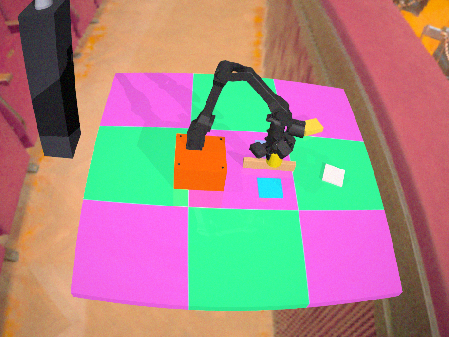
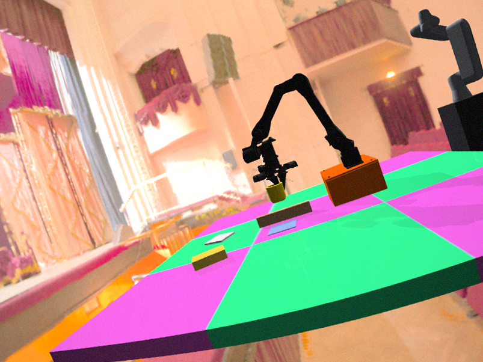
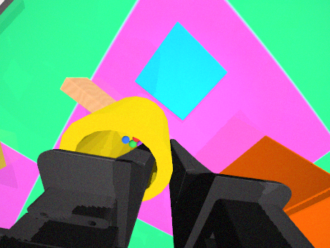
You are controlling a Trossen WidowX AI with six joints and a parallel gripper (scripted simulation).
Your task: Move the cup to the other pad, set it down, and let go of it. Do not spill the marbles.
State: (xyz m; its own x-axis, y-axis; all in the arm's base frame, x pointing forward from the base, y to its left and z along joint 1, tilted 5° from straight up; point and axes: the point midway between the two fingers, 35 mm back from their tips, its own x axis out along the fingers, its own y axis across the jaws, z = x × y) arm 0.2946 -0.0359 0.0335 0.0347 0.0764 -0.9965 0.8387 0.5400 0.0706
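The cyan pad is 2 cm ahead of my gripper tip, 6 cm to the right of it and 11 cm below it. Also, from my gripper tip: white tile: 32 cm ahead, 4 cm to the left, 10 cm below; then yellow cup: 2 cm ahead, 2 cm to the left; then wooden bar: 2 cm ahead, 5 cm to the left, 9 cm below.
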